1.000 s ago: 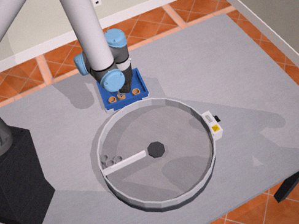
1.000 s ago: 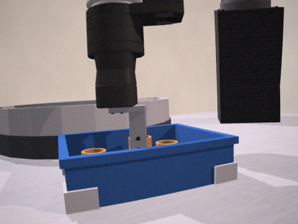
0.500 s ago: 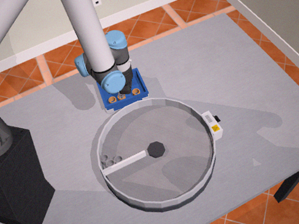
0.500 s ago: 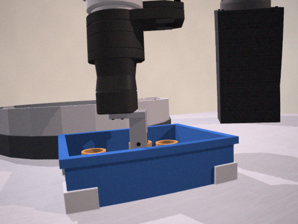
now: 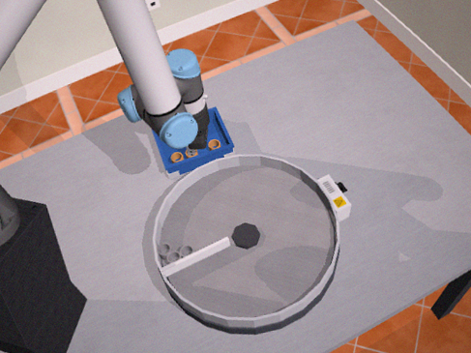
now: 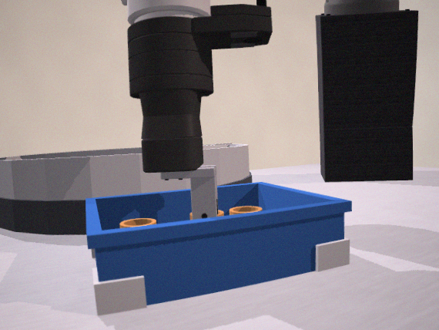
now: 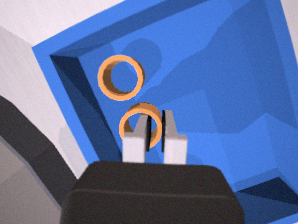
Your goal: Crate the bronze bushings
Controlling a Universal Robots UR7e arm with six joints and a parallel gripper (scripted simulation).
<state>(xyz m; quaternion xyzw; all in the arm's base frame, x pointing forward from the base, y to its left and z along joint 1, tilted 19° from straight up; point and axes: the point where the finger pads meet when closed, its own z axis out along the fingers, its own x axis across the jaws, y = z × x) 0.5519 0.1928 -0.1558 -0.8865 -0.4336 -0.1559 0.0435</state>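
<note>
The blue crate is 2 cm to the left of my hand and 2 cm ahead of it. From my hand the other things lie so: turning table 31 cm to the right, 3 cm behind, 2 cm above.
</note>
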